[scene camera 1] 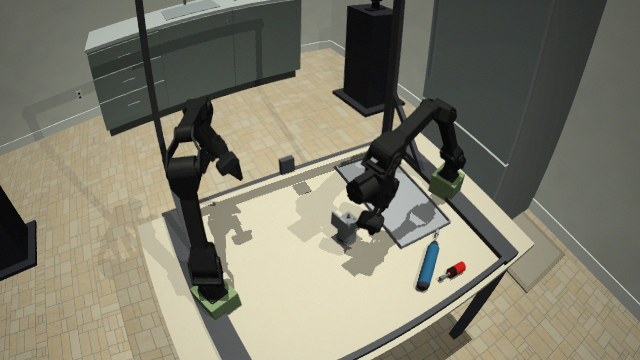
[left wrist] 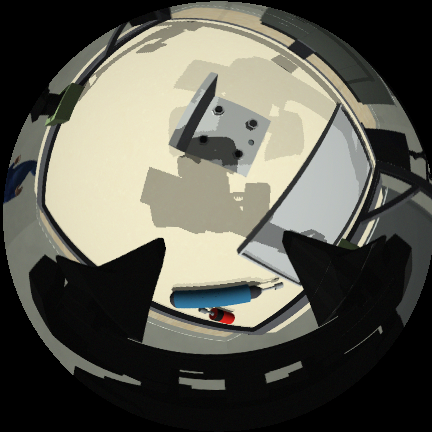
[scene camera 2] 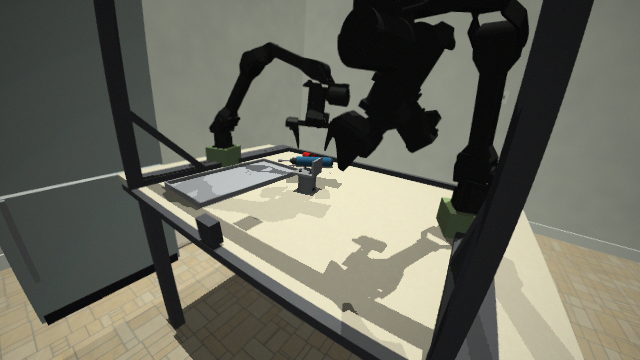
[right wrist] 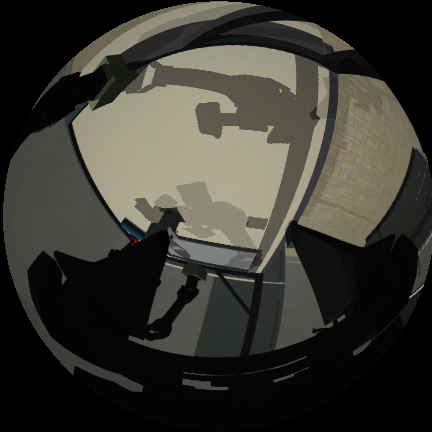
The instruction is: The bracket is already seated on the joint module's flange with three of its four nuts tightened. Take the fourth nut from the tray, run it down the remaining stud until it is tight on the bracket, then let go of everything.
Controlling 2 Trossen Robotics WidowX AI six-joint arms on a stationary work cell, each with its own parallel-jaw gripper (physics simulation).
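Pixels of known places: left gripper, fingertip midpoint: [left wrist: 224, 240] [scene camera 2: 311, 149]; right gripper, fingertip midpoint: [scene camera 1: 237, 173] [scene camera 2: 353, 158] [right wrist: 231, 233]; left arm's base, link origin: [scene camera 1: 449, 174] [scene camera 2: 223, 146] [right wrist: 193, 277]; right arm's base, link origin: [scene camera 1: 213, 291] [scene camera 2: 466, 207] [right wrist: 95, 82].
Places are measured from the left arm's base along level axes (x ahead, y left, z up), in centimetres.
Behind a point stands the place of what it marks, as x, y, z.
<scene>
A grey bracket [scene camera 1: 338, 222] {44.8, -14.3, 1.6} [scene camera 2: 317, 167] {44.8, -14.3, 1.2} [left wrist: 232, 122] {41.2, -14.5, -0.8} sits on the joint module [scene camera 1: 346, 236] [scene camera 2: 306, 185]. In the left wrist view its plate shows several stud positions; nuts show around the two upper ones. The two lower ones are in shadow, so I cannot tell which stud is bare. The grey tray [scene camera 1: 425, 234] {24.7, 5.8, -6.1} [scene camera 2: 215, 187] {14.4, -24.2, -7.0} [left wrist: 327, 177] {20.6, -15.6, -7.0} [right wrist: 220, 255] {15.0, -20.3, -7.1} lies beside the module; no loose nut can be made out in it. My left gripper [scene camera 2: 312, 148] {39.9, -4.9, 4.3} [left wrist: 224, 240] {39.9, -4.9, 4.3} is open and empty, above the table near the bracket. My right gripper [right wrist: 231, 233] {58.4, -41.2, 12.3} is open and empty, raised well away from the bracket.
A blue-handled driver [scene camera 1: 428, 265] {36.8, 14.2, -3.4} [left wrist: 212, 297] {35.7, 12.4, -4.2} and a short red-handled driver [scene camera 1: 457, 270] {31.7, 23.0, -4.5} [left wrist: 222, 315] {31.1, 20.5, -4.8} lie on the table beyond the tray's near corner. A dark post [scene camera 1: 392, 65] {-7.1, -33.7, 27.9} of the cell's frame rises behind the tray. Arm shadows cross the table.
</scene>
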